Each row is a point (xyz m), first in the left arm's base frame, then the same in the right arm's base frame.
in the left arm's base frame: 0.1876 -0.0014 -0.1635
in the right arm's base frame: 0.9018 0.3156 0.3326
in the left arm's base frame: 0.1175 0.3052 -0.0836
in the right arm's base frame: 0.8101 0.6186 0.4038
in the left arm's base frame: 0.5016 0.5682 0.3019
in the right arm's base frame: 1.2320 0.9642 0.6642
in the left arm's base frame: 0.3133 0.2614 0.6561
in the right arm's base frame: 1.1746 0.6768 1.0755
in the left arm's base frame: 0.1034 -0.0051 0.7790
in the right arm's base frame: 1.0377 0.4021 1.2651
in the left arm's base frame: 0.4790 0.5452 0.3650
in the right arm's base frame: 1.2279 0.9456 0.7325
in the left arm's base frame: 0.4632 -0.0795 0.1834
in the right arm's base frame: 1.2578 0.3076 0.6076
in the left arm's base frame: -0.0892 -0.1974 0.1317
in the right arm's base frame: 0.7302 0.1210 0.6998
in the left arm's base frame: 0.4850 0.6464 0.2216
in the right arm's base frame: 1.1867 1.0310 0.5847
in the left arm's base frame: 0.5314 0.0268 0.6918
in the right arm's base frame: 1.4255 0.4745 1.0750
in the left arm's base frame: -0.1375 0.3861 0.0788
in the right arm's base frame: 0.5905 0.6859 0.6164
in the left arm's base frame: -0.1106 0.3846 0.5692
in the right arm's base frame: 0.7292 0.7396 1.0845
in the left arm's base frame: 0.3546 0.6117 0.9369
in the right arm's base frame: 1.2302 1.0573 1.3108
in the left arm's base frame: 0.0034 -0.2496 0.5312
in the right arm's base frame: 0.9184 0.1227 1.0679
